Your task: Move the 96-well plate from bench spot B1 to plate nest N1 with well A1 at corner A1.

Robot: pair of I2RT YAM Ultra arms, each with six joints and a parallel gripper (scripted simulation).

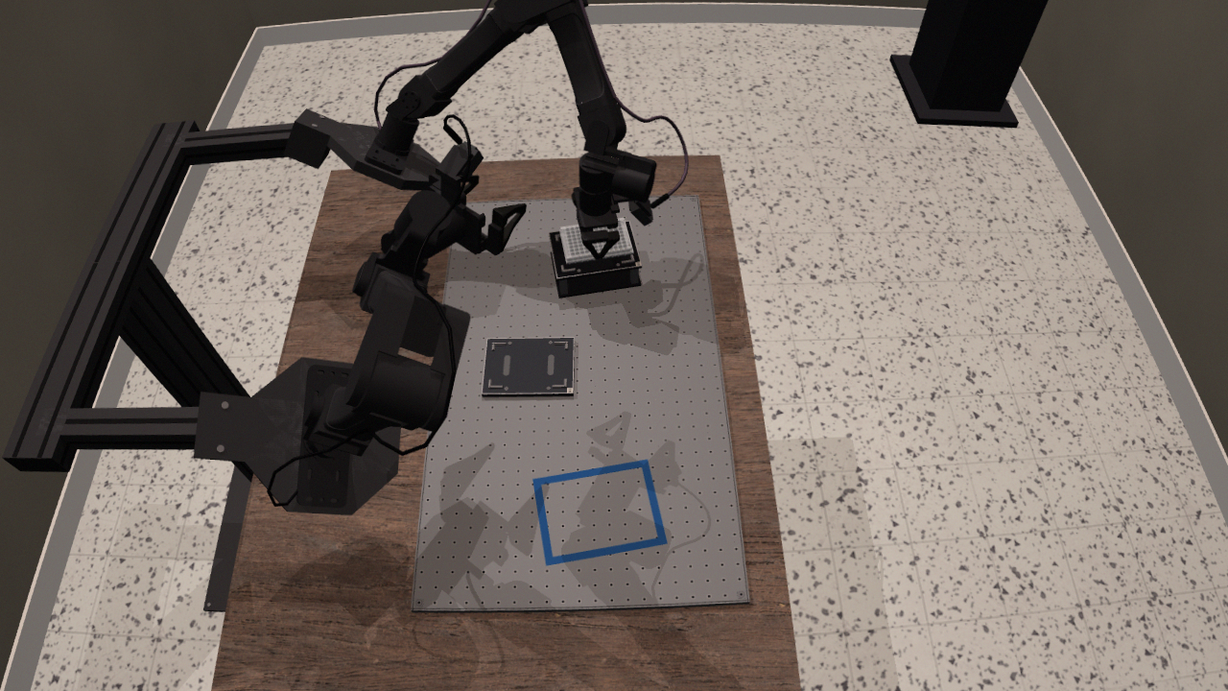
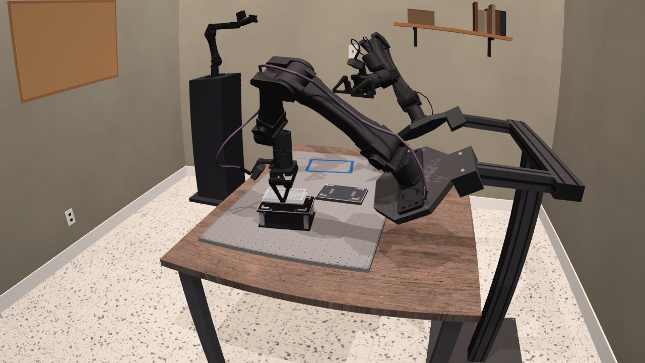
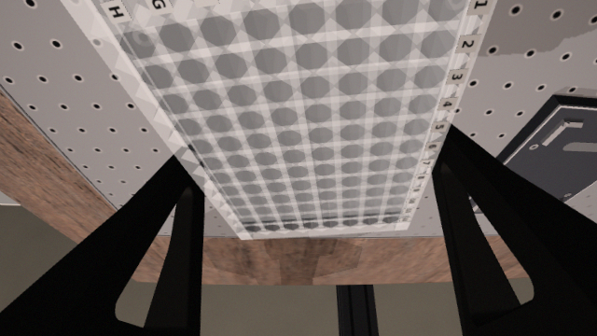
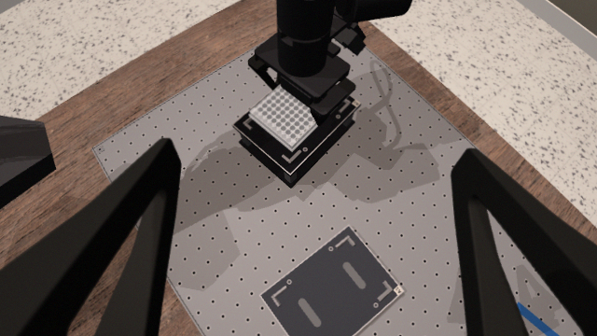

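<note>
Right now the raised black nest is 30 mm below my left hand. From my left hand the other things lie so: clear 96-well plate (right at my left hand).
</note>
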